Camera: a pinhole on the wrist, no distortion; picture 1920 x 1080 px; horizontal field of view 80.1 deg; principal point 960.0 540.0 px. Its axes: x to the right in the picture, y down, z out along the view. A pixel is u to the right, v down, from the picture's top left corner.
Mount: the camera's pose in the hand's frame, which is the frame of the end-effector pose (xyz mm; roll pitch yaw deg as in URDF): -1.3 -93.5 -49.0 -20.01 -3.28 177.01
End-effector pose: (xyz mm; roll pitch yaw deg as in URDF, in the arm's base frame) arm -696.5 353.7 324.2 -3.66 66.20 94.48
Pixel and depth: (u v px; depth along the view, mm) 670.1 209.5 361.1
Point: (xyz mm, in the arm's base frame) -619.7 704.9 355.5
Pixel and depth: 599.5 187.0 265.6
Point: -618.4 610.5 327.9
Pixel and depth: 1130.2 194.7 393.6
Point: -631.1 684.0 508.2
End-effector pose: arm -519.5 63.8 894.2 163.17 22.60 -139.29
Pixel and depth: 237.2 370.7 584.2
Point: -584.7 -92.5 232.0
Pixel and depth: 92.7 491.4 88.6
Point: -477.2 -44.3 806.6
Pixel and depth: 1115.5 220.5 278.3
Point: -400.1 114.0 659.9
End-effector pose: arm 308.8 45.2 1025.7 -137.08 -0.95 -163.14
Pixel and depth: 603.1 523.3 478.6
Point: 281.6 -441.9 916.9
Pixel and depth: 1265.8 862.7 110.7
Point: 380.7 -87.6 1100.2
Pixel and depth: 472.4 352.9 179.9
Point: 281.4 -153.3 1025.0
